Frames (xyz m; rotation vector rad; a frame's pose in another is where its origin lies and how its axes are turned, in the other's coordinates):
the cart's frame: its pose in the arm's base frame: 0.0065 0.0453 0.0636 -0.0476 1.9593 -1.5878
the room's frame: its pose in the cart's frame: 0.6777 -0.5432 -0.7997 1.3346 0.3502 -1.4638
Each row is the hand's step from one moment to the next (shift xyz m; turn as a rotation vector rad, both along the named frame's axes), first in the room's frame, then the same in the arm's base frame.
Working: the room's frame: its pose in the arm's base frame: -1.1067 0.3280 0.3368 0.5442 -0.2488 2.4517

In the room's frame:
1: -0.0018 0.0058 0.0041 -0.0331 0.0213 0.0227
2: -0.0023 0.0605 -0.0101 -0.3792 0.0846 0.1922
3: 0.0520 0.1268 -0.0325 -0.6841 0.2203 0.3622
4: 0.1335 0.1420 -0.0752 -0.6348 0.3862 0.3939
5: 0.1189 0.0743 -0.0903 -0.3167 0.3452 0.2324
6: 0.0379 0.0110 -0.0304 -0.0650 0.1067 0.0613
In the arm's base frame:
1: -0.0008 -0.0068 0.0026 0.0187 -0.0411 0.0049
2: -0.0380 -0.0464 -0.0130 0.2883 -0.3237 0.0026
3: -0.1248 -0.0641 -0.0126 0.4844 -0.6425 0.0153
4: -0.2072 -0.0208 -0.0161 0.3589 -0.7584 0.0572
5: -0.1607 0.0301 -0.0327 0.0989 -0.5107 0.0533
6: -0.0441 0.0202 -0.0113 0.0031 -0.1375 0.0214

